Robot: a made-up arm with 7 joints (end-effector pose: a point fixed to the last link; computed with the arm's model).
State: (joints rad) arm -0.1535 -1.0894 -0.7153 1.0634 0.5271 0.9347 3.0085
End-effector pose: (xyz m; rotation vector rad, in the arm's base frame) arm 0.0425 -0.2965 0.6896 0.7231 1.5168 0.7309
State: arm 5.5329 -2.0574 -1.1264 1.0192 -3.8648 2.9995 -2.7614
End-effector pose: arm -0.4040 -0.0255 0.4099 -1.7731 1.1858 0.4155
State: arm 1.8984 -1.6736 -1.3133 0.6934 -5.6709 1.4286 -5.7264
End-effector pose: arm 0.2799 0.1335 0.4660 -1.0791 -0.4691 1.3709
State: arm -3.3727 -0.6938 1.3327 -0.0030 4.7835 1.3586 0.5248
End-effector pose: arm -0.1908 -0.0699 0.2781 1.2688 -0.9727 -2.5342
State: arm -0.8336 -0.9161 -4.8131 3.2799 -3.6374 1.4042 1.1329
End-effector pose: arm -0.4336 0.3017 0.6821 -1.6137 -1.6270 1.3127
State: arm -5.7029 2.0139 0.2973 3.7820 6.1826 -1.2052 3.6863
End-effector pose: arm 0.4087 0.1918 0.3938 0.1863 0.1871 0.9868
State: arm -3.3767 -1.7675 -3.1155 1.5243 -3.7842 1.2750 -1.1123
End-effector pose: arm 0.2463 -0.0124 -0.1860 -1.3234 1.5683 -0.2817
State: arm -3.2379 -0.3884 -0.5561 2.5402 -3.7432 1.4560 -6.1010
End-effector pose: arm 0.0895 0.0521 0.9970 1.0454 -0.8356 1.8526
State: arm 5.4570 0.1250 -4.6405 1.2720 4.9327 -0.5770 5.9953
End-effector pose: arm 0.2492 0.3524 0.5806 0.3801 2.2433 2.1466
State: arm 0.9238 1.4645 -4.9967 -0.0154 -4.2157 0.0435 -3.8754
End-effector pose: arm -0.1596 -0.0708 0.2483 0.7070 -1.5379 0.7238
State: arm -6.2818 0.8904 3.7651 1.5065 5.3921 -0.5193 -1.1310
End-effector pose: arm 0.0765 -0.3075 0.8002 0.8763 0.6532 -1.4069
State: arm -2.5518 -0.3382 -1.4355 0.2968 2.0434 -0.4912 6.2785
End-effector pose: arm -0.1030 0.1825 0.2337 -2.9934 -0.2593 -0.0336
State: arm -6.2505 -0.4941 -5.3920 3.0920 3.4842 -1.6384 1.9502
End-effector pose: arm -0.2189 0.0614 0.7950 0.2458 1.9719 2.0600
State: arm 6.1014 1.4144 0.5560 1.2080 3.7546 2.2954 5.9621
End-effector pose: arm 0.3526 0.1097 0.0070 0.5638 1.2375 -0.6630
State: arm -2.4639 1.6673 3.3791 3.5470 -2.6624 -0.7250 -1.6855
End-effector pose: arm -0.4464 -0.3241 0.2154 0.9525 -1.1861 -0.5835
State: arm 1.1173 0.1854 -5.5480 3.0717 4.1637 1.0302 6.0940
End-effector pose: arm 0.0816 0.1172 0.9881 1.3383 0.2365 2.2553
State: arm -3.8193 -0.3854 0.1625 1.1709 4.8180 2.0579 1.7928
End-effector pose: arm -0.2304 0.2213 0.6508 -1.9197 -0.3596 -1.7664
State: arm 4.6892 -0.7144 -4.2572 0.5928 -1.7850 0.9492 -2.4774
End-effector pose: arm 0.3369 0.0550 0.2076 -1.6400 1.4269 -2.2637
